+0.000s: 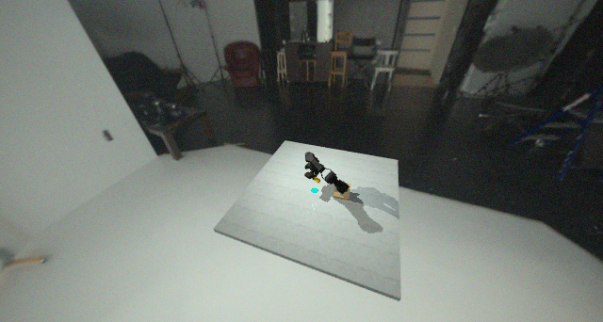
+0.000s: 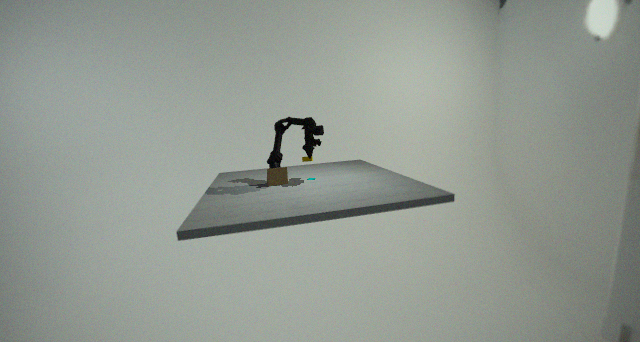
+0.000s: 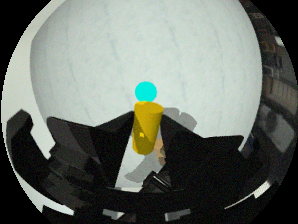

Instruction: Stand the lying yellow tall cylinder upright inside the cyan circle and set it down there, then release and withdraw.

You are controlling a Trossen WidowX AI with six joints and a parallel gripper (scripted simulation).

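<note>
Now: the cyan circle 150 mm below my gripper tip. From my gripper tip the other things lie so: yellow tall cylinder: 20 mm behind, 10 mm to the left.
</note>
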